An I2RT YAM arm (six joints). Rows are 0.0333 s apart.
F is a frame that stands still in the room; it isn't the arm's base.
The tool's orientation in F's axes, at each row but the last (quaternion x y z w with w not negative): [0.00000 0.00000 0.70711 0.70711]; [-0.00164 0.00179 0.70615 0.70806]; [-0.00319 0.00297 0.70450 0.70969]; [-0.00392 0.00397 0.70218 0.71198]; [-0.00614 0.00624 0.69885 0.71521]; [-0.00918 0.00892 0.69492 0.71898]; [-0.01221 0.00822 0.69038 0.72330]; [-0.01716 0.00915 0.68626 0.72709]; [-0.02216 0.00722 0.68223 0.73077]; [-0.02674 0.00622 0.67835 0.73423]
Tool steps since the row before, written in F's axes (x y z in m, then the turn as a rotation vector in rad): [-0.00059 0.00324 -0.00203 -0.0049 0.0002 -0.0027]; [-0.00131 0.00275 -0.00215 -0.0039 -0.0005 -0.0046]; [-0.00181 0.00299 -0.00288 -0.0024 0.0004 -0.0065]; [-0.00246 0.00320 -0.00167 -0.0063 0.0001 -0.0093]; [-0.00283 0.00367 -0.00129 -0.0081 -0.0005 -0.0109]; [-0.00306 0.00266 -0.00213 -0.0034 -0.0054 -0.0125]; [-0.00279 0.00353 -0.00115 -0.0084 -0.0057 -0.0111]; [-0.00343 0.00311 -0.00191 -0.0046 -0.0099 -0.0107]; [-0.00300 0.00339 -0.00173 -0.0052 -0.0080 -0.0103]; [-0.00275 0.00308 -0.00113 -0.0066 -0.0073 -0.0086]
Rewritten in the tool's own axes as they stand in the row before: [0.00324 0.00059 -0.00203 0.0002 0.0049 -0.0027]; [0.00276 0.00132 -0.00214 -0.0005 0.0039 -0.0046]; [0.00300 0.00183 -0.00285 0.0004 0.0024 -0.0065]; [0.00318 0.00250 -0.00163 0.0001 0.0063 -0.0093]; [0.00363 0.00291 -0.00123 -0.0005 0.0081 -0.0109]; [0.00261 0.00315 -0.00206 -0.0052 0.0032 -0.0126]; [0.00343 0.00296 -0.00103 -0.0058 0.0082 -0.0112]; [0.00297 0.00363 -0.00176 -0.0097 0.0042 -0.0110]; [0.00324 0.00326 -0.00153 -0.0079 0.0049 -0.0105]; [0.00290 0.00302 -0.00091 -0.0074 0.0063 -0.0088]
